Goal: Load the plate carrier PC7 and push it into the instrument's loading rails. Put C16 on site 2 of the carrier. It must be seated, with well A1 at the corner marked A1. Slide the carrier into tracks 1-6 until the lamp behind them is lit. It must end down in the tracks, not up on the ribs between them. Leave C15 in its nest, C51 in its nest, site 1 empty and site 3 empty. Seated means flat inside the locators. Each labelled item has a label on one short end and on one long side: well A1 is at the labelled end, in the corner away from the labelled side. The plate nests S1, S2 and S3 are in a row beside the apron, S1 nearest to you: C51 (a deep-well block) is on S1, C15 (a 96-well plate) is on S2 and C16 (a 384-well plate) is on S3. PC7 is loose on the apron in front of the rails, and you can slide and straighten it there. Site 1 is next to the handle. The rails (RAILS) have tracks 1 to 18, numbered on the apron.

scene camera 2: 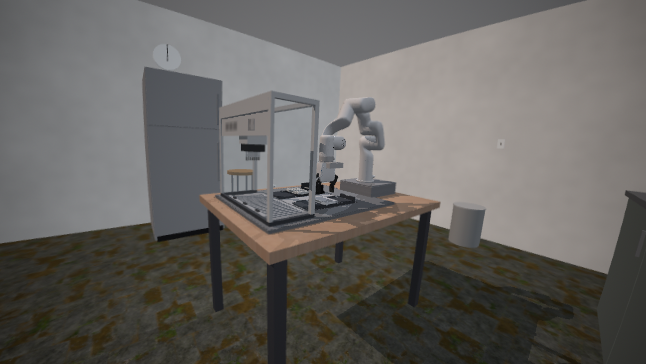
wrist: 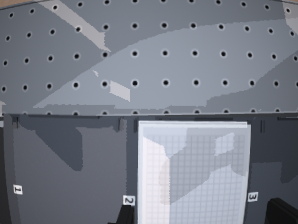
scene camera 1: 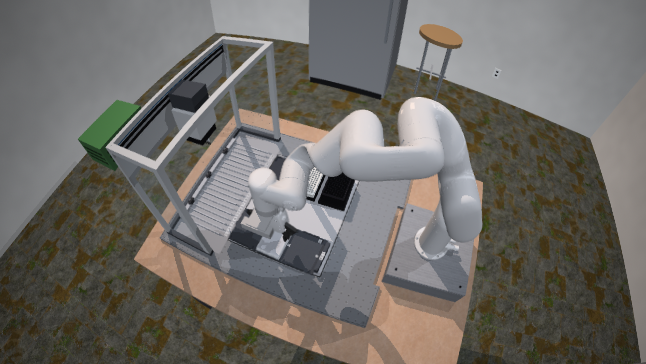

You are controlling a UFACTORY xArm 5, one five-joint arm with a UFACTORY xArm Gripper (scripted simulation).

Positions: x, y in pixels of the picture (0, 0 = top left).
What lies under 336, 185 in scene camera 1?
A black block C51.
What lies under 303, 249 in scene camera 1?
A dark carrier PC7.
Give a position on a dark carrier PC7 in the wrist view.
61, 161
